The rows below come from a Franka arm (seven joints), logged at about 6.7 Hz.
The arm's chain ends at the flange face. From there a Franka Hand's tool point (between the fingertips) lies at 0.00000 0.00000 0.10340 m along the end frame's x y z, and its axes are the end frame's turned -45 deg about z.
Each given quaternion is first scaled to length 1.
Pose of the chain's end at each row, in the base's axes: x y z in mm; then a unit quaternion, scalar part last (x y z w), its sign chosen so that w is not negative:
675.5 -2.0 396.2 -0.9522 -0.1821 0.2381 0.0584
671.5 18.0 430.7 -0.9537 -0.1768 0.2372 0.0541
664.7 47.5 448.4 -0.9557 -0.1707 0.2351 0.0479
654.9 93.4 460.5 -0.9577 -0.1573 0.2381 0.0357
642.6 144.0 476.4 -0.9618 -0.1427 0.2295 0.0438
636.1 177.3 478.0 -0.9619 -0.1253 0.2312 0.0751
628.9 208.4 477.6 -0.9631 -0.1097 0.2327 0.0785
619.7 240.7 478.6 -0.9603 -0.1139 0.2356 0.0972
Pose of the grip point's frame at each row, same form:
626.4 0.5 305.2 -0.8101 -0.5326 0.1976 0.1451
622.7 20.0 339.5 -0.8134 -0.5283 0.1984 0.1408
616.5 48.7 356.9 -0.8176 -0.5234 0.1989 0.1342
606.6 92.7 369.1 -0.8246 -0.5118 0.2063 0.1241
595.7 145.9 384.3 -0.8340 -0.4999 0.1953 0.1283
588.2 186.2 386.8 -0.8407 -0.4839 0.1849 0.1579
580.8 218.8 386.7 -0.8478 -0.4699 0.1850 0.1616
570.6 254.5 388.6 -0.8436 -0.4727 0.1805 0.1800

